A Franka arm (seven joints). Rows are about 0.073 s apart.
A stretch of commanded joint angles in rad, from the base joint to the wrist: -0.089 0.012 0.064 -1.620 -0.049 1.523 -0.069; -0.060 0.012 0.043 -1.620 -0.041 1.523 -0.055; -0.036 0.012 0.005 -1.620 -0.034 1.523 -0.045; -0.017 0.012 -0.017 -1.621 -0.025 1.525 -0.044; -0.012 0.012 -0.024 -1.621 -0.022 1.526 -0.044; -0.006 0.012 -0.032 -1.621 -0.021 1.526 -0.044; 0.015 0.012 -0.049 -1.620 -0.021 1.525 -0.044; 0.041 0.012 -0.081 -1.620 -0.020 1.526 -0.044
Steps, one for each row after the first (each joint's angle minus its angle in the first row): 0.029 0.000 -0.021 0.000 0.008 0.000 0.014; 0.053 0.000 -0.059 0.000 0.015 0.000 0.024; 0.072 0.000 -0.081 -0.001 0.024 0.002 0.025; 0.077 0.000 -0.088 -0.001 0.027 0.003 0.025; 0.083 0.000 -0.096 -0.001 0.028 0.003 0.025; 0.104 0.000 -0.113 0.000 0.028 0.002 0.025; 0.130 0.000 -0.145 0.000 0.029 0.003 0.025
